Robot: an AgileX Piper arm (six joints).
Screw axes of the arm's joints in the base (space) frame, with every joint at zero. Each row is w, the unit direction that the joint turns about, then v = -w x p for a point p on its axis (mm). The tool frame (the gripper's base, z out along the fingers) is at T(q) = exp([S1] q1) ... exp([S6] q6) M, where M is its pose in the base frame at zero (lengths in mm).
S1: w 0 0 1 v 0 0 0
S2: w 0 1 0 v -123 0 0
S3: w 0 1 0 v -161.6 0 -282.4
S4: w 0.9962 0 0.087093 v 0 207.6 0
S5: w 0 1 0 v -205.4 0 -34.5
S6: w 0.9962 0 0.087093 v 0 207.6 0
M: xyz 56.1 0 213.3 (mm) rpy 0 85.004 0 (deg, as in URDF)
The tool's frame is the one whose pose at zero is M.
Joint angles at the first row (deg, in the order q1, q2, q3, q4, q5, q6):
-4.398, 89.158, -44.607, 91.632, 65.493, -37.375
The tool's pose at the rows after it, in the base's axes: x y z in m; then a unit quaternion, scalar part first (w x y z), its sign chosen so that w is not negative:
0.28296, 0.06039, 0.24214, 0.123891, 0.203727, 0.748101, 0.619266
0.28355, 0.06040, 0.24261, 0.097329, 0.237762, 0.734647, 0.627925
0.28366, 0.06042, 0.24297, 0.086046, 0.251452, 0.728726, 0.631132
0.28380, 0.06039, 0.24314, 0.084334, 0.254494, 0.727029, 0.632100
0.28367, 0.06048, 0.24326, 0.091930, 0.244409, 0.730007, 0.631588
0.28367, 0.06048, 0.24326, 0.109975, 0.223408, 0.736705, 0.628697
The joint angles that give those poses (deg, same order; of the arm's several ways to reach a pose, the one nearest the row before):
-4.531, 89.900, -44.733, 95.175, 65.730, -35.086
-4.529, 89.999, -44.732, 95.843, 65.952, -30.208
-4.530, 89.999, -44.732, 96.076, 66.055, -28.141
-4.529, 89.998, -44.732, 96.230, 66.054, -27.767
-4.529, 89.999, -44.731, 96.231, 66.181, -29.251
-4.529, 89.999, -44.731, 96.231, 66.181, -32.532

